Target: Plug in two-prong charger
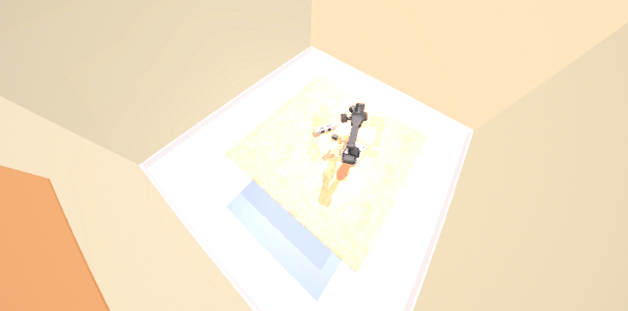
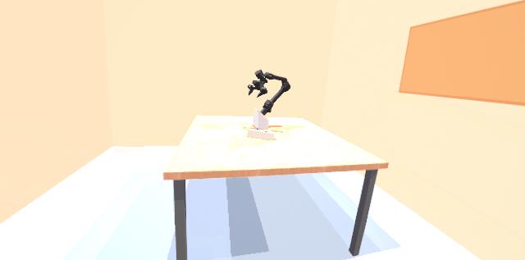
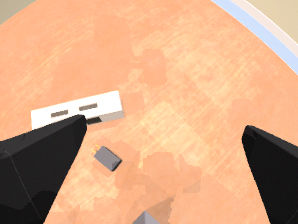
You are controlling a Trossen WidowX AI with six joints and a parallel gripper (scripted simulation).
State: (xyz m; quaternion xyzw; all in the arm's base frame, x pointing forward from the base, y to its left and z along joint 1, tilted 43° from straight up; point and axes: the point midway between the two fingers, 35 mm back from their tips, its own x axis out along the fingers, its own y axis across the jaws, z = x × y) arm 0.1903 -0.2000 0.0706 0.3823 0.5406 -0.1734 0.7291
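My gripper tip is now 70 mm short of the black two-prong charger, 70 mm to the right of it and 290 mm above it.
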